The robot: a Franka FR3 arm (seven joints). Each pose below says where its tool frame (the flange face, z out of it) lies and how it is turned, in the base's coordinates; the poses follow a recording.
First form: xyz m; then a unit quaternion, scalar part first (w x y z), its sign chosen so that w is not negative.
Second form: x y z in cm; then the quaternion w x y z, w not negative. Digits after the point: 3 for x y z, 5 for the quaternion.
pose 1, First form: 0.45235, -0.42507, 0.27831, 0.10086, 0.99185, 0.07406, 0.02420
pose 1, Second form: 45.235, -42.507, 27.831, 0.10086, 0.99185, 0.07406, 0.02420
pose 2, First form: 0.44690, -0.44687, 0.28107, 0.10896, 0.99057, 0.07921, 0.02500
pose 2, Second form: 44.690, -44.687, 28.107, 0.10896, 0.99057, 0.07921, 0.02500
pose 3, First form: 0.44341, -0.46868, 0.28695, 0.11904, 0.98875, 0.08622, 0.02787
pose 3, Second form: 44.341, -46.868, 28.695, 0.11904, 0.98875, 0.08622, 0.02787
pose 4, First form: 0.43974, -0.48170, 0.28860, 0.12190, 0.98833, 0.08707, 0.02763
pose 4, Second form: 43.974, -48.170, 28.860, 0.12190, 0.98833, 0.08707, 0.02763
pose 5, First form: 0.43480, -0.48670, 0.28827, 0.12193, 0.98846, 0.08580, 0.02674
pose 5, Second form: 43.480, -48.670, 28.827, 0.12193, 0.98846, 0.08580, 0.02674
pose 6, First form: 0.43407, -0.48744, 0.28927, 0.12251, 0.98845, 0.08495, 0.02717
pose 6, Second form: 43.407, -48.744, 28.927, 0.12251, 0.98845, 0.08495, 0.02717
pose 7, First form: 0.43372, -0.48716, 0.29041, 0.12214, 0.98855, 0.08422, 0.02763
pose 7, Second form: 43.372, -48.716, 29.041, 0.12214, 0.98855, 0.08422, 0.02763
